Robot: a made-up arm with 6 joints. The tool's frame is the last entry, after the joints. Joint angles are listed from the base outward. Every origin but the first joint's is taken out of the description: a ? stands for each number. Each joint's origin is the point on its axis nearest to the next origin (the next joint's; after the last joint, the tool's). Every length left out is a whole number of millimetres.
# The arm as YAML. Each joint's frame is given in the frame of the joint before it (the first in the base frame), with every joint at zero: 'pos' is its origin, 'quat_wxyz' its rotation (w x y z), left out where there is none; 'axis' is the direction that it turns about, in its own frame. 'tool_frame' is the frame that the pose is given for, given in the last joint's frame.
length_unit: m
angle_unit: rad
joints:
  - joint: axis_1
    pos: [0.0, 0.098, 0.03]
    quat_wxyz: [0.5, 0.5, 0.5, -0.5]
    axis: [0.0, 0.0, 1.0]
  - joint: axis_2
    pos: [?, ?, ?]
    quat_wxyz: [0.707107, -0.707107, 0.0, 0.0]
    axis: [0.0, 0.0, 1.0]
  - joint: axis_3
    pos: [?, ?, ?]
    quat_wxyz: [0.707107, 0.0, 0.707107, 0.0]
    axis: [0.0, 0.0, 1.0]
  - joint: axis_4
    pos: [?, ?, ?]
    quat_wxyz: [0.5, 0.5, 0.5, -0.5]
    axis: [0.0, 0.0, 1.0]
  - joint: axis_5
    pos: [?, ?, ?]
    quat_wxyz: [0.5, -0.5, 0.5, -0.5]
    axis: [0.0, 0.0, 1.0]
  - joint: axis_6
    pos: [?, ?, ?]
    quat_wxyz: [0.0, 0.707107, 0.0, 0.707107]
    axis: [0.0, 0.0, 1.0]
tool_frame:
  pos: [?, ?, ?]
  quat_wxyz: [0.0, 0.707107, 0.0, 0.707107]
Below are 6 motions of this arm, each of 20 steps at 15 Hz.
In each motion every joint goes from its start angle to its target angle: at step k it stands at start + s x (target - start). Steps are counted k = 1, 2, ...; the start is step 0. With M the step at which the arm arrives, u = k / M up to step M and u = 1 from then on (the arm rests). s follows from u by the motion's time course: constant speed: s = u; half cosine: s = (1 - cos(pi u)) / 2; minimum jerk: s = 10 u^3 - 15 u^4 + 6 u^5.
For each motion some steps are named. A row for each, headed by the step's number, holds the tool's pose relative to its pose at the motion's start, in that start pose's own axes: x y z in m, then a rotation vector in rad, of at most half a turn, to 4 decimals.
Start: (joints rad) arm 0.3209 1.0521 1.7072 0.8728 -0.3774 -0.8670
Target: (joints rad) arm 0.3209 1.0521 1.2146 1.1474 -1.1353 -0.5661
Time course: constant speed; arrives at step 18
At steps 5, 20:
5: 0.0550 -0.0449 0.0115 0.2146 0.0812 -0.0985
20: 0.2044 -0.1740 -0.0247 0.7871 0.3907 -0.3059

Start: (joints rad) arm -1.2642 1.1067 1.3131 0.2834 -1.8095 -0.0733
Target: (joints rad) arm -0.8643 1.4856 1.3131 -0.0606 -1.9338 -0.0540
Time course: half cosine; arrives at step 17
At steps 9, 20:
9: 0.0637 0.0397 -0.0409 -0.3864 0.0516 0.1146
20: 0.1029 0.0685 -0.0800 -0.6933 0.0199 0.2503

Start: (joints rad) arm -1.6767 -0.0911 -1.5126 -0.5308 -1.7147 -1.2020
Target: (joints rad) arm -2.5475 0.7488 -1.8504 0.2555 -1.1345 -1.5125
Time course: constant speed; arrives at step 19
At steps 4, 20:
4: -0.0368 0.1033 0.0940 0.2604 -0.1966 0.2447
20: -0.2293 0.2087 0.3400 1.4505 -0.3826 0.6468

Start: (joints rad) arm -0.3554 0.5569 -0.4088 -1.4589 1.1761 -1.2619
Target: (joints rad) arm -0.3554 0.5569 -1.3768 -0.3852 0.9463 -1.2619
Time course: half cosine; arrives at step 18
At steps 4, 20:
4: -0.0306 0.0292 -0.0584 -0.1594 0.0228 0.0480
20: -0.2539 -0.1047 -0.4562 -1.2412 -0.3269 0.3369

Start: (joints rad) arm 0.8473 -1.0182 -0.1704 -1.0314 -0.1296 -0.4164
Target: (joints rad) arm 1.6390 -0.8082 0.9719 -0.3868 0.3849 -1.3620
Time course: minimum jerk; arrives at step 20
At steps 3, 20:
3: -0.0002 0.0015 0.0068 0.0213 -0.0179 -0.0172
20: 0.0768 -0.2377 0.2046 0.4955 -0.0826 -1.1409

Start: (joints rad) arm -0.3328 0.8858 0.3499 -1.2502 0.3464 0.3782
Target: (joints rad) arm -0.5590 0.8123 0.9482 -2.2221 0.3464 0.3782
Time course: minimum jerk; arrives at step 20
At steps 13, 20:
13: 0.2489 -0.1042 0.2751 0.8393 0.4641 -0.2731
20: 0.3094 -0.1738 0.3267 1.1066 0.6042 -0.2670

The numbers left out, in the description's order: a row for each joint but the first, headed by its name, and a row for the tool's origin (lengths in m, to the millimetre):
axis_2: -0.137 0.238 0.0
axis_3: -0.063 0.08 0.0
axis_4: 0.167 -0.034 0.0
axis_5: 0.072 0.142 0.0
axis_6: 0.159 0.075 0.0
tool: 0.009 -0.294 0.0

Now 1 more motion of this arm.
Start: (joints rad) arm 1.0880 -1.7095 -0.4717 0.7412 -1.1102 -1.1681
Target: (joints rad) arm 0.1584 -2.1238 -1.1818 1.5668 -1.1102 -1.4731
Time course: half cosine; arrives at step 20
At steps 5, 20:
5: -0.0112 0.0371 0.0457 0.1102 -0.1725 0.1386
20: -0.2791 0.1203 0.2836 0.7961 -0.8704 1.0995

